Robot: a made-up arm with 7 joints. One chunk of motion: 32 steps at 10 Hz.
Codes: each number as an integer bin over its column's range. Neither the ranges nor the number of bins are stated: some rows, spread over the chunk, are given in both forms.
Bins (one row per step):
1: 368 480 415 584 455 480 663
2: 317 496 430 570 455 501 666
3: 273 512 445 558 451 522 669
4: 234 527 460 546 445 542 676
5: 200 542 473 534 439 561 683
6: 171 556 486 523 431 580 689
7: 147 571 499 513 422 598 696
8: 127 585 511 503 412 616 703
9: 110 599 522 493 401 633 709
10: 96 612 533 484 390 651 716
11: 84 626 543 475 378 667 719
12: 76 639 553 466 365 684 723
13: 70 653 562 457 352 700 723
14: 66 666 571 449 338 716 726
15: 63 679 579 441 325 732 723
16: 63 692 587 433 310 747 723
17: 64 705 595 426 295 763 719
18: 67 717 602 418 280 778 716
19: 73 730 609 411 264 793 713
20: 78 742 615 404 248 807 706
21: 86 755 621 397 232 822 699
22: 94 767 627 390 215 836 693
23: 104 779 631 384 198 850 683
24: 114 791 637 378 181 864 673
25: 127 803 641 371 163 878 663
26: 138 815 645 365 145 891 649
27: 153 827 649 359 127 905 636
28: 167 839 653 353 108 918 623
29: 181 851 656 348 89 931 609
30: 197 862 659 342 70 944 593
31: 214 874 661 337 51 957 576
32: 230 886 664 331 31 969 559
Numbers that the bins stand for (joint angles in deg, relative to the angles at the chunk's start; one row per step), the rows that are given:
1: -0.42 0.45 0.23 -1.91 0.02 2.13 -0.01
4: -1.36 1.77 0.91 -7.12 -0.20 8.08 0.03
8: -2.11 3.40 1.67 -13.02 -0.93 15.20 0.11
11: -2.41 4.55 2.15 -16.86 -1.68 20.10 0.16
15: -2.56 6.03 2.69 -21.52 -2.84 26.34 0.17
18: -2.53 7.10 3.04 -24.68 -3.83 30.76 0.15
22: -2.34 8.50 3.41 -28.52 -5.27 36.34 0.08
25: -2.11 9.51 3.62 -31.12 -6.41 40.37 -0.01
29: -1.73 10.85 3.85 -34.28 -8.04 45.47 -0.17
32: -1.39 11.83 3.97 -36.61 -9.32 49.12 -0.32
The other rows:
2: -0.78 0.90 0.46 -3.83 0.02 4.14 0.00
3: -1.09 1.35 0.68 -5.48 -0.07 6.16 0.01
5: -1.60 2.19 1.10 -8.77 -0.33 9.91 0.05
6: -1.80 2.58 1.30 -10.28 -0.51 11.74 0.07
7: -1.97 3.00 1.49 -11.65 -0.71 13.47 0.09
9: -2.23 3.79 1.84 -14.39 -1.17 16.83 0.13
10: -2.33 4.15 2.00 -15.63 -1.41 18.56 0.15
12: -2.47 4.91 2.30 -18.09 -1.96 21.73 0.17
13: -2.51 5.30 2.44 -19.33 -2.25 23.27 0.17
14: -2.54 5.67 2.57 -20.43 -2.56 24.80 0.18
16: -2.56 6.40 2.81 -22.62 -3.17 27.78 0.17
17: -2.55 6.76 2.93 -23.58 -3.50 29.32 0.16
19: -2.49 7.46 3.14 -25.64 -4.19 32.20 0.14
20: -2.45 7.80 3.23 -26.60 -4.54 33.55 0.12
21: -2.40 8.16 3.32 -27.56 -4.89 34.99 0.10
23: -2.27 8.83 3.47 -29.34 -5.64 37.68 0.05
24: -2.20 9.17 3.56 -30.16 -6.01 39.03 0.02
26: -2.03 9.84 3.68 -31.94 -6.81 41.62 -0.05
27: -1.93 10.18 3.74 -32.77 -7.20 42.97 -0.09
28: -1.83 10.52 3.80 -33.59 -7.62 44.22 -0.13
30: -1.62 11.16 3.89 -35.10 -8.46 46.71 -0.22
31: -1.50 11.50 3.92 -35.78 -8.88 47.96 -0.27

